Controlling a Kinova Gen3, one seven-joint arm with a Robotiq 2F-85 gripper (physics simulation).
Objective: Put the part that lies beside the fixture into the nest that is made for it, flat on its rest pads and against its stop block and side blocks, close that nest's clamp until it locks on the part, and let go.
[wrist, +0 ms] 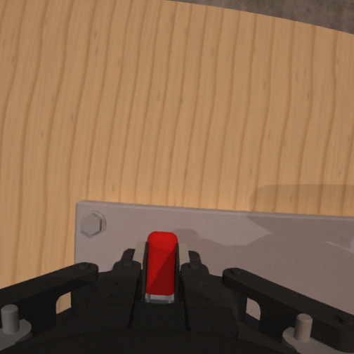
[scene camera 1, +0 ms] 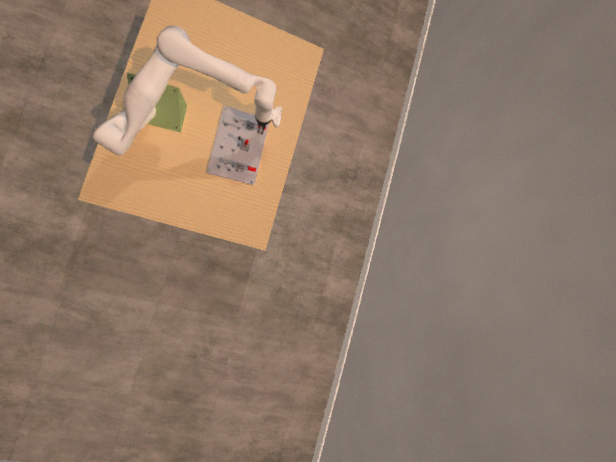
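Note:
The grey fixture plate [scene camera 1: 234,156] [wrist: 215,237] lies on the table. My gripper [scene camera 1: 260,131] [wrist: 161,257] is at the plate's upper right corner in the scene view, shut on the red handle [wrist: 162,255] of the clamp there. The handle stands between both fingers in the wrist view, with a bit of pale metal at its near end. This clamp's body [scene camera 1: 249,125] is small and blurred in the scene view. The part cannot be made out in either view, and its seating on pads and blocks cannot be told.
A second clamp's red handle [scene camera 1: 246,142] is near the plate's middle, and a third red handle [scene camera 1: 251,169] lies at its lower right. Small pegs and blocks stand along the plate. A bolt head [wrist: 91,223] marks one corner. A green plate [scene camera 1: 170,111] lies under the arm.

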